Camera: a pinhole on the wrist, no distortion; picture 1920 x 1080 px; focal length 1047.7 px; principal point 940.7 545.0 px. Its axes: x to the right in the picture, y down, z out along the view. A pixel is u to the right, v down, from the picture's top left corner.
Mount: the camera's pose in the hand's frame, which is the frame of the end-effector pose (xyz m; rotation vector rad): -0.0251 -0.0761 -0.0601 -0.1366 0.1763 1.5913
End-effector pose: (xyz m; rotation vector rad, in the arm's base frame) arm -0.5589 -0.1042 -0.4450 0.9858 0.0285 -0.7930
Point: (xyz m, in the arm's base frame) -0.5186 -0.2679 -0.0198
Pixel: 1541 560
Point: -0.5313 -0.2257 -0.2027
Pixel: 1501 461
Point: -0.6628 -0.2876 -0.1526
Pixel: 1166 683
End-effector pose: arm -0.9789 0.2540 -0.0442 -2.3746 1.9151 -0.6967
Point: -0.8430 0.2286 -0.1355
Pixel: 626 360
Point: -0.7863 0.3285 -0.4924
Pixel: 750 917
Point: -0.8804 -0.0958 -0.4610
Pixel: 1063 162
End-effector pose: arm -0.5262 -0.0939 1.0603 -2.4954 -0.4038 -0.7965
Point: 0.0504 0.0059 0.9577
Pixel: outside the picture
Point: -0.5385 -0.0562 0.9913
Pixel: 1248 728
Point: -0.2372 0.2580 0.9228
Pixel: 602 93
